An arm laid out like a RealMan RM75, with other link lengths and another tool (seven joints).
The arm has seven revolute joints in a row. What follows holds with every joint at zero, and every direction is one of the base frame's. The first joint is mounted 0.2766 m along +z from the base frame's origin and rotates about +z. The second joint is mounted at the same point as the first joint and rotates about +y. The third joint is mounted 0.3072 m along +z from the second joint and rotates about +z. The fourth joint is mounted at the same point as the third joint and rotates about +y. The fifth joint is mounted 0.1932 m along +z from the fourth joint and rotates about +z. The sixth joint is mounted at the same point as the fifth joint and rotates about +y. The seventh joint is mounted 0.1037 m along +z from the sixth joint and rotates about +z. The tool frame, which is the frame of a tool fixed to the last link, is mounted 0.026 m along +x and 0.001 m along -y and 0.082 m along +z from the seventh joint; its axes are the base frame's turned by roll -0.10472, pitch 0 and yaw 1.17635 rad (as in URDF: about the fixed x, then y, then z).
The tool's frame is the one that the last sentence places.
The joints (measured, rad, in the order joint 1, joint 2, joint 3, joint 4, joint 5, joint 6, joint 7), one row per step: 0.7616, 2.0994, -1.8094, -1.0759, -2.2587, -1.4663, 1.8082; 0.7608, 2.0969, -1.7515, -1.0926, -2.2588, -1.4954, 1.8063; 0.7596, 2.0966, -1.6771, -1.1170, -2.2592, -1.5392, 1.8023; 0.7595, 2.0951, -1.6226, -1.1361, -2.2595, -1.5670, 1.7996; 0.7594, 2.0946, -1.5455, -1.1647, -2.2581, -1.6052, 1.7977; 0.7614, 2.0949, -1.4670, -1.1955, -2.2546, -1.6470, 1.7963; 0.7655, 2.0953, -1.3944, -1.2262, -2.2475, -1.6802, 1.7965; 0.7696, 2.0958, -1.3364, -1.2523, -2.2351, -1.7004, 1.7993; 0.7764, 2.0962, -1.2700, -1.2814, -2.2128, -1.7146, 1.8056; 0.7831, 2.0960, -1.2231, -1.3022, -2.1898, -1.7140, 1.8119; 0.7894, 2.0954, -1.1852, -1.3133, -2.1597, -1.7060, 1.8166
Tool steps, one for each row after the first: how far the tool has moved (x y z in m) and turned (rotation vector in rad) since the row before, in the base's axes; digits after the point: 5 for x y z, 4 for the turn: -0.00491, 0.00508, 0.00749, 0.0166, 0.0269, -0.0216; -0.00663, 0.00481, 0.00958, 0.0146, 0.0350, -0.0243; -0.00483, 0.00466, 0.00773, 0.0162, 0.0269, -0.0145; -0.00721, 0.00606, 0.01089, 0.0240, 0.0413, -0.0201; -0.00777, 0.00548, 0.01162, 0.0222, 0.0430, -0.0170; -0.00849, 0.00584, 0.01112, 0.0261, 0.0452, -0.0113; -0.00828, 0.00514, 0.00899, 0.0258, 0.0442, -0.0078; -0.01130, 0.00680, 0.01050, 0.0355, 0.0600, -0.0080; -0.01012, 0.00629, 0.00789, 0.0331, 0.0521, -0.0031; -0.00975, 0.00541, 0.00615, 0.0267, 0.0543, -0.0034
